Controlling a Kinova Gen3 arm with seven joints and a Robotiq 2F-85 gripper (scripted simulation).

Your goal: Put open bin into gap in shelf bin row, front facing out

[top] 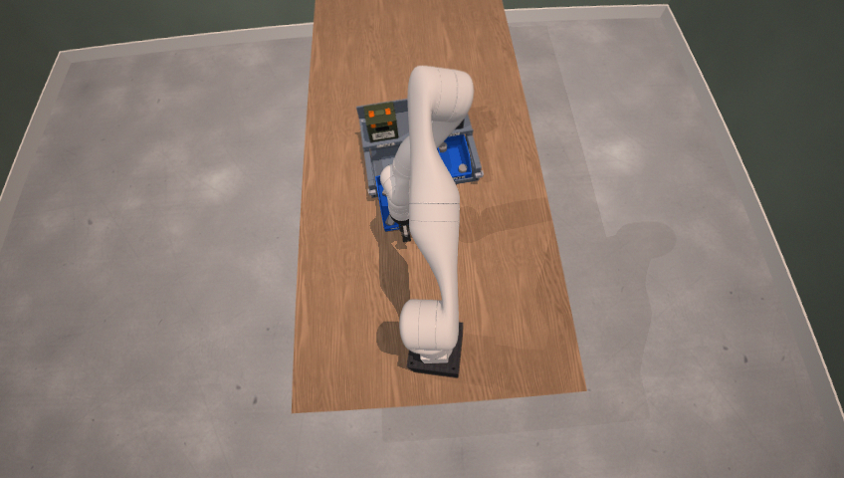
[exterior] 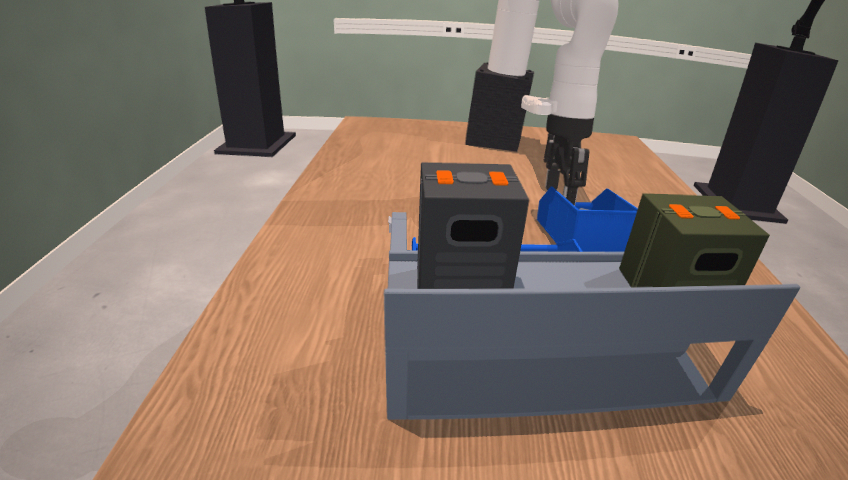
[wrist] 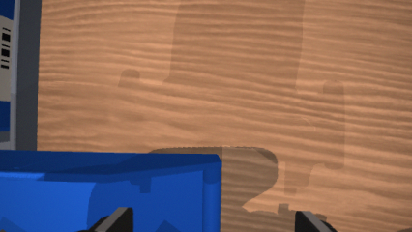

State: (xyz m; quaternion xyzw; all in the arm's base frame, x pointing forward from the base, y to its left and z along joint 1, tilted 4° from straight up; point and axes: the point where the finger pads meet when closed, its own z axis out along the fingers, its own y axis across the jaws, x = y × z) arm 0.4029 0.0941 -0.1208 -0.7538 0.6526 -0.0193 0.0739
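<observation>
The grey part is 130 mm ahead of my hand, 60 mm to the left of it and 10 mm below it. Round my hand: grey shelf: 270 mm ahead, 60 mm to the right, 20 mm above.
</observation>
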